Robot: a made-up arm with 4 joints. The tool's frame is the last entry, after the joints.
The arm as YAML. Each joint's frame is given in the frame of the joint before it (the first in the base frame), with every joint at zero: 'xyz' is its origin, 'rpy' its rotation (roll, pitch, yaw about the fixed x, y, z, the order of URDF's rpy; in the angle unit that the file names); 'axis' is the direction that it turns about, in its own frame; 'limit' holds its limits. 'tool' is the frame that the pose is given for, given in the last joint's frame.
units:
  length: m
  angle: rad
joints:
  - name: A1
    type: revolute
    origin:
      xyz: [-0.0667, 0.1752, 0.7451]
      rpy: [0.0, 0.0, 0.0]
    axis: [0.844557, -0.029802, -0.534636]
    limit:
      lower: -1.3
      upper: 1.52
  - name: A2
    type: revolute
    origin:
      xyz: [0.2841, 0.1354, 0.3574]
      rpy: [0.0, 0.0, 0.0]
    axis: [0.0, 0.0, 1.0]
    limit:
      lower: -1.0
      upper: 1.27
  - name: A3
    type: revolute
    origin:
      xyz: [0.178, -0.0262, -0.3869]
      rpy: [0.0, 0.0, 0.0]
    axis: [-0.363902, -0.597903, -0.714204]
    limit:
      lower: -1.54
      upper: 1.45
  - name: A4
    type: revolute
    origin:
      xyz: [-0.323, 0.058, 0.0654]
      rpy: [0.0, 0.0, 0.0]
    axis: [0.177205, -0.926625, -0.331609]
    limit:
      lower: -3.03
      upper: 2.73
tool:
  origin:
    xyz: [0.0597, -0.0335, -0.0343]
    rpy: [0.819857, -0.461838, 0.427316]
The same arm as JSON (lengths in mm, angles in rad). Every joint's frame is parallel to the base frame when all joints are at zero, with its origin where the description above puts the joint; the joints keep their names.
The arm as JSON. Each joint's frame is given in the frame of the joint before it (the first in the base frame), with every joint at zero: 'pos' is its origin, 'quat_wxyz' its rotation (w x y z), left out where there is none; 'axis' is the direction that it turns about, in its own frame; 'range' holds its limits. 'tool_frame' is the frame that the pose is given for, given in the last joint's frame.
{"length_unit": "mm", "angle_unit": "rad", "joints": [
  {"joint": "A1", "pos": [-66.7, 175.2, 745.1], "axis": [0.844585, -0.029799, -0.534591], "range": [-1.3, 1.52]},
  {"joint": "A2", "pos": [284.1, 135.4, 357.4], "axis": [0.0, 0.0, 1.0], "range": [-1.0, 1.27]},
  {"joint": "A3", "pos": [178.0, -26.2, -386.9], "axis": [-0.363902, -0.597903, -0.714204], "range": [-1.54, 1.45]},
  {"joint": "A4", "pos": [-323.0, 58.0, 65.4], "axis": [0.177205, -0.926625, -0.331609], "range": [-3.03, 2.73]}
], "tool_frame": {"pos": [59.7, -33.5, -34.3], "quat_wxyz": [0.853163, 0.423652, -0.122874, 0.278448]}}

